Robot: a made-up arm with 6 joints.
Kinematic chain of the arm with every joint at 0, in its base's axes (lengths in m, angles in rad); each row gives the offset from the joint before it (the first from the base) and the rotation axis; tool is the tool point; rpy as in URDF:
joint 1: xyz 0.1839 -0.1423 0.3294 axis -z
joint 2: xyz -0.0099 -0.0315 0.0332 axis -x
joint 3: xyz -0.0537 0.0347 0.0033 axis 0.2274 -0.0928 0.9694
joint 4: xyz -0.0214 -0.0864 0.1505 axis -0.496 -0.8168 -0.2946
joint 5: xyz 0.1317 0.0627 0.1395 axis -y
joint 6: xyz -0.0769 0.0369 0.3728 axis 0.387 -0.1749 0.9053
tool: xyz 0.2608 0.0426 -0.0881 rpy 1.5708 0 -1.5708
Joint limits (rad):
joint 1: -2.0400..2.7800
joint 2: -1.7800..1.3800
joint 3: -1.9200..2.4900
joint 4: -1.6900..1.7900
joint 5: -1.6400..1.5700
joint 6: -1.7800..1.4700
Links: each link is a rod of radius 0.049 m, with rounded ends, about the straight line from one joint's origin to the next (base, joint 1, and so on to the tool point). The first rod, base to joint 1, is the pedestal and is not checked.
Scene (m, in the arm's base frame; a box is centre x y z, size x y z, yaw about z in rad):
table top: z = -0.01
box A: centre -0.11 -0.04 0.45 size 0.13 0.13 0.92 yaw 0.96
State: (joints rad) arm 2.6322 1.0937 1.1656 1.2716 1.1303 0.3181
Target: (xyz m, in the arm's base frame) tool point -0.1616 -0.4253 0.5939
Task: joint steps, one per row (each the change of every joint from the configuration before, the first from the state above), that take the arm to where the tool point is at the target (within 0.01 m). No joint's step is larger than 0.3 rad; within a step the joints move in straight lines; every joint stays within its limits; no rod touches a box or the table.
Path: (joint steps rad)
1: -0.2715 0.0409 0.0852 -0.1154 -0.0379 0.0035
2: -0.2715 0.0409 0.0852 -0.1154 -0.0379 0.0035
3: -0.2715 0.0409 0.0853 -0.1153 -0.0379 0.0035
4: -0.2715 0.0409 0.0852 -0.1154 -0.0379 0.0035
5: -0.2715 0.0409 0.0852 -0.1154 -0.0379 0.0035
6: -0.2714 0.0409 0.0852 -0.1154 -0.0380 0.0035
7: -0.2715 0.0409 0.0852 -0.1154 -0.0379 0.0035
8: 0.0738 -0.2780 0.1456 0.1067 0.0175 -0.0987
9: 0.0738 -0.2779 0.1456 0.1066 0.0174 -0.0987
10: 0.0739 -0.2780 0.1456 0.1066 0.0174 -0.0987
11: 0.0738 -0.2780 0.1455 0.1066 0.0175 -0.0987
12: 0.0739 -0.2779 0.1456 0.1066 0.0174 -0.0987

